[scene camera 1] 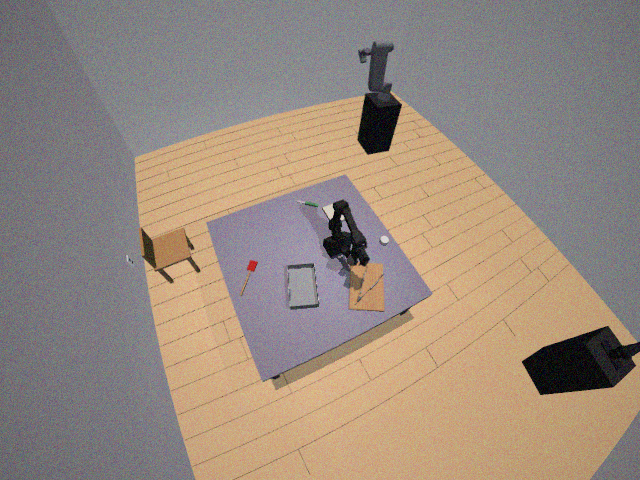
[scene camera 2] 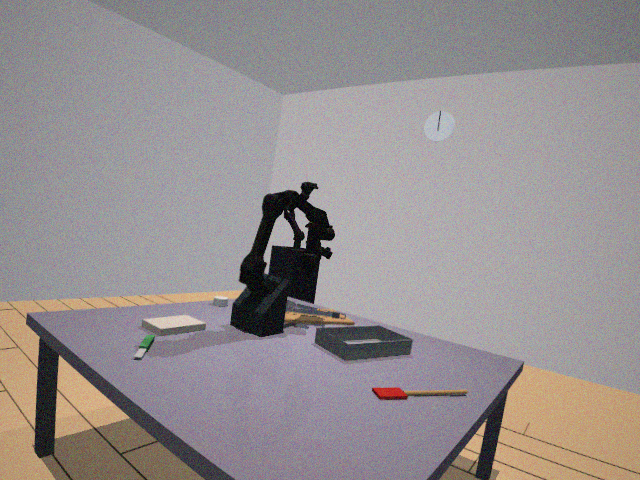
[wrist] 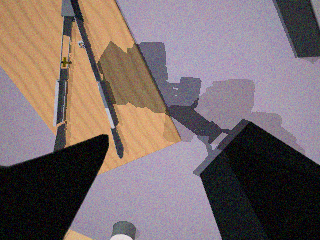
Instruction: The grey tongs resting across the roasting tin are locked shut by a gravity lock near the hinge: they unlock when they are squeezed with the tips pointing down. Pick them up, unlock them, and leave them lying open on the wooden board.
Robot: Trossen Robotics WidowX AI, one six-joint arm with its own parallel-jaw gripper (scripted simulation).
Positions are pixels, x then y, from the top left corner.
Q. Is my gripper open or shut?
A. Open.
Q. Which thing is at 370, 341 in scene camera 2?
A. A roasting tin.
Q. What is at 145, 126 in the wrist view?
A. A wooden board.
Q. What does my gripper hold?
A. Nothing.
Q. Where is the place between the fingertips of my gripper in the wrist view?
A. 169, 145
